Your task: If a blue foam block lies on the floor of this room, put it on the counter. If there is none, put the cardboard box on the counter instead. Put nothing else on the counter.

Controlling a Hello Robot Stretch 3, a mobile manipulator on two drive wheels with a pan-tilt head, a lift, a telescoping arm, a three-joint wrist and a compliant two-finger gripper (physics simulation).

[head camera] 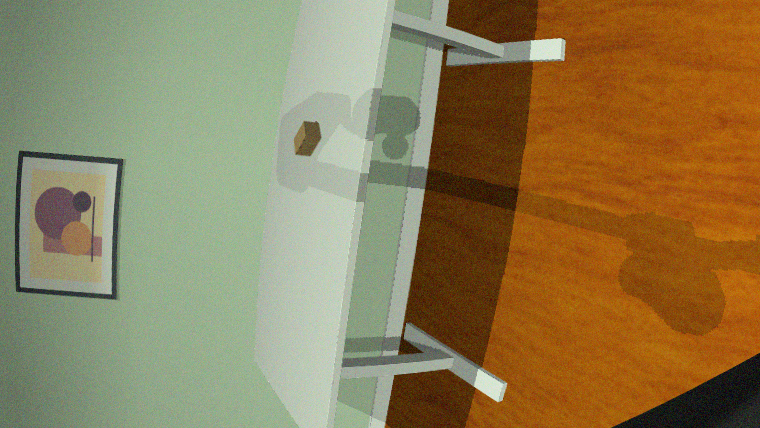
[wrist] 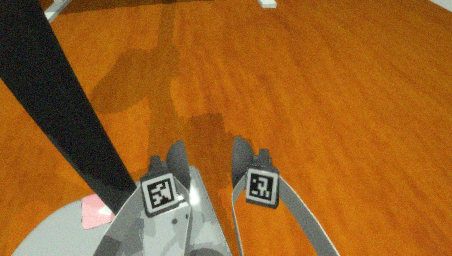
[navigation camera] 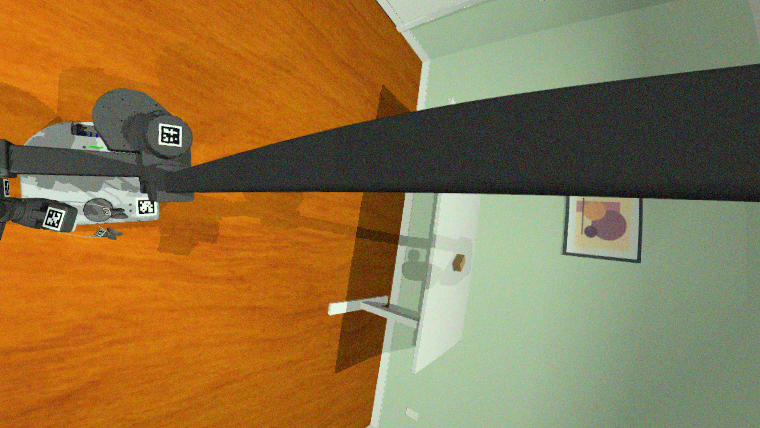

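Observation:
A small brown cardboard box [head camera: 307, 138] [navigation camera: 458, 262] sits on top of a white table [head camera: 313, 239] [navigation camera: 444, 319] near its wall side. My gripper [navigation camera: 115, 223] [wrist: 210, 157] is open, with nothing between its fingers. It is beside my own base, above the wooden floor and well away from the table and the box. A blue foam block does not show in these views. A counter distinct from the white table does not show either.
The table's legs [head camera: 547, 49] [navigation camera: 345, 307] [wrist: 267, 3] stand out onto the floor. A framed picture [head camera: 58, 212] [navigation camera: 608, 225] hangs on the green wall [head camera: 196, 212] [navigation camera: 531, 345]. My dark mast [navigation camera: 478, 148] [wrist: 55, 100] crosses two views. My base [navigation camera: 79, 186] shows below the arm.

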